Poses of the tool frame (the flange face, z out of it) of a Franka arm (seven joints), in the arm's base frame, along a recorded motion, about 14 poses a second.
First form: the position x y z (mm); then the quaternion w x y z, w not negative.
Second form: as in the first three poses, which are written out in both.
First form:
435, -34, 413, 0.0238, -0.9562, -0.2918, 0.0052
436, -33, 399, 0.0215, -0.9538, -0.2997, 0.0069
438, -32, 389, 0.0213, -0.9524, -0.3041, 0.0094
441, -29, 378, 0.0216, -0.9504, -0.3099, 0.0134
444, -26, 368, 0.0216, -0.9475, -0.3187, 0.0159
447, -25, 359, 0.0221, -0.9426, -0.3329, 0.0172
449, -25, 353, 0.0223, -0.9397, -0.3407, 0.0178
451, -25, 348, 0.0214, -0.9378, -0.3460, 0.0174
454, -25, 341, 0.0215, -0.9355, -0.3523, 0.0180
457, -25, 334, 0.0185, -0.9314, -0.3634, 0.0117
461, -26, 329, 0.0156, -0.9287, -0.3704, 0.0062
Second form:
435, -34, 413, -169.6, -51.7, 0.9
436, -33, 399, -169.4, -53.2, 1.2
438, -32, 389, -169.1, -54.0, 1.7
441, -29, 378, -168.8, -55.0, 2.4
444, -26, 368, -168.2, -56.6, 2.8
447, -25, 359, -167.3, -59.1, 3.1
449, -25, 353, -166.8, -60.5, 3.2
451, -25, 348, -166.5, -61.4, 3.1
454, -25, 341, -166.1, -62.6, 3.2
457, -25, 334, -165.7, -64.7, 2.1
461, -26, 329, -165.5, -66.0, 1.1

